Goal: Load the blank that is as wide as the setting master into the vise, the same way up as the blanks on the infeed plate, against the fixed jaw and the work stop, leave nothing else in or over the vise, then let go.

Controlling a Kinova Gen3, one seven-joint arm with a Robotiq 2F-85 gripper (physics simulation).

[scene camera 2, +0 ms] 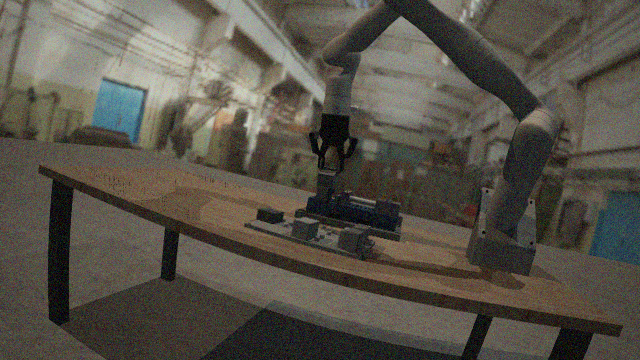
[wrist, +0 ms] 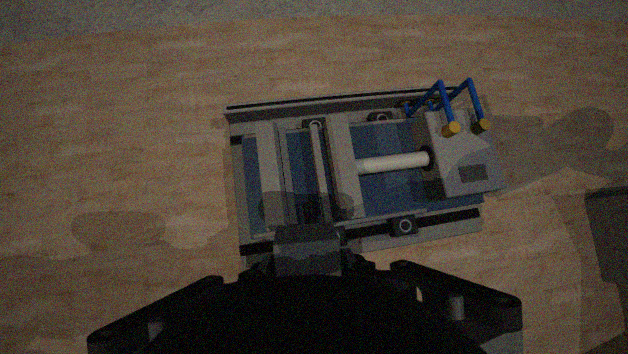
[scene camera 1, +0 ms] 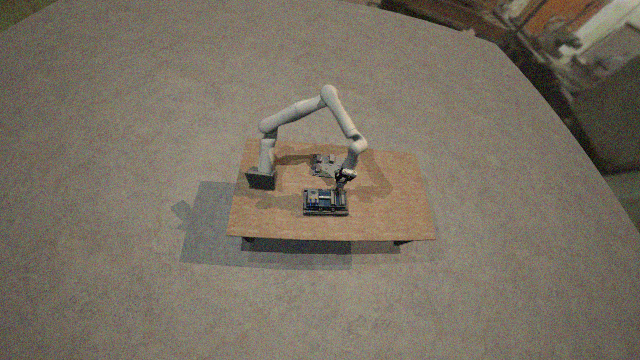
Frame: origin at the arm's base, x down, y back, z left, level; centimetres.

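Where they show: gripper, fingertip midpoint: (scene camera 2: 329,172) (wrist: 308,265) (scene camera 1: 340,183); arm's base, origin of the base link: (scene camera 2: 500,216) (scene camera 1: 265,171).
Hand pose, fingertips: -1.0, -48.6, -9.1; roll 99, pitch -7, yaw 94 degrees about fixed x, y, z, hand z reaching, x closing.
Each offset is from my fingertips to the top centre of the thing, as dx, dy, dz. "*": to the spot under its first point. Level surfaces: height alone.
My gripper (scene camera 1: 342,182) (scene camera 2: 331,169) (wrist: 308,265) is shut on a grey block {-1.4, +0.0, +0.6} (scene camera 2: 326,185) (wrist: 307,255), held upright over the near side of the vise {+4.3, +8.4, -7.9} (scene camera 1: 326,213) (scene camera 2: 357,214) (wrist: 385,192). In the wrist view, the block covers the near ends of the gap between the fixed jaw (wrist: 269,170) at left and the moving jaw (wrist: 345,170) at right. Whether it touches the vise is unclear. The work stop is not clearly visible. The infeed plate {+13.4, +2.5, +20.9} (scene camera 1: 329,166) (scene camera 2: 286,228) carries a dark block {+10.9, -8.7, +19.3} (scene camera 2: 270,215) and grey blocks {+9.8, +1.3, +26.4} (scene camera 2: 305,228) {+9.8, +10.9, +26.4} (scene camera 2: 352,240). Which is the setting master is unclear.
In the wrist view, a white screw {* +5.7, +10.5, -7.0} (wrist: 395,163) joins the moving jaw to a grey housing {* +4.6, +17.8, -5.0} (wrist: 472,167) with raised blue hoses {* +3.3, +16.3, -11.7} (wrist: 446,102). A thin bar {+6.2, +3.1, -7.7} (wrist: 318,170) stands between the jaws. The arm's base (scene camera 1: 261,180) (scene camera 2: 501,252) stands on the wooden table {dx +14.2} (scene camera 1: 390,220) (scene camera 2: 200,220).
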